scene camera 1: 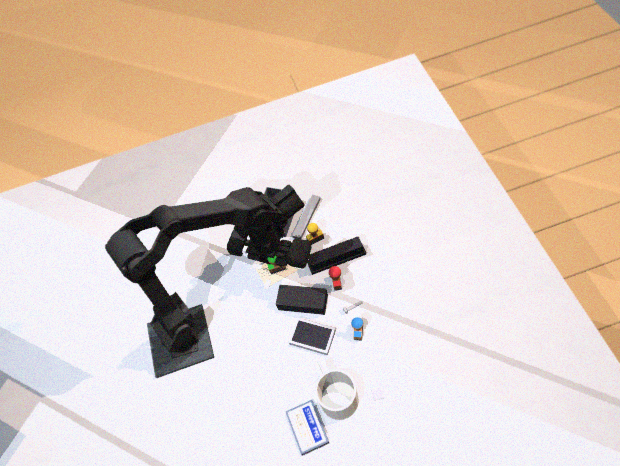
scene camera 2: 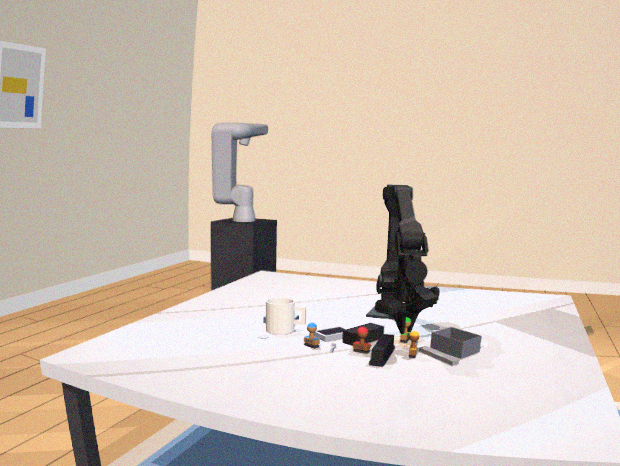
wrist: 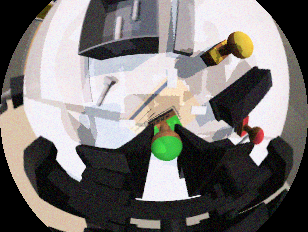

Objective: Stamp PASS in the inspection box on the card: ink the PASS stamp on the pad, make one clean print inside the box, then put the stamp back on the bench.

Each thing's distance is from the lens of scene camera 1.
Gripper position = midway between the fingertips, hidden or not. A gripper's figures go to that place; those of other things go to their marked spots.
my gripper (scene camera 1: 276, 263): 1.26 m
white mug (scene camera 1: 335, 390): 1.15 m
